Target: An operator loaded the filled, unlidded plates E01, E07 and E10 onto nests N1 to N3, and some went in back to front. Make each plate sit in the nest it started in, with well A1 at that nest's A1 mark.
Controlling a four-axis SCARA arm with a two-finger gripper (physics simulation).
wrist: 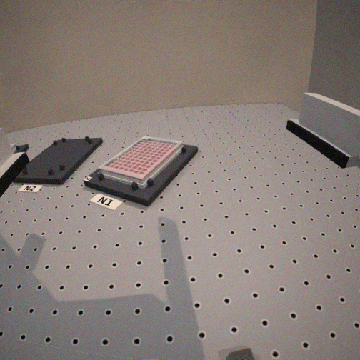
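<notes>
A clear-rimmed plate with a block of pink-filled wells [141, 161] sits on the dark nest N1 [117, 190], left of the middle. Its plate name and A1 well cannot be read. A small light mark [88, 178] is at the nest's near left corner, too small to read surely. The dark nest N2 [61, 161], to the left, bears no plate; its pegs show. Nest N3 cannot be made out. My gripper [158, 120] is open and empty, its fingers wide apart at the left and right edges, above the deck.
The N1 label [106, 202] and N2 label [30, 188] lie before their nests, upside down in view. A dark piece [21, 148] shows behind N2 at the far left. A grey-brown object [238, 354] is cut off at the bottom edge. The deck [240, 200] is perforated.
</notes>
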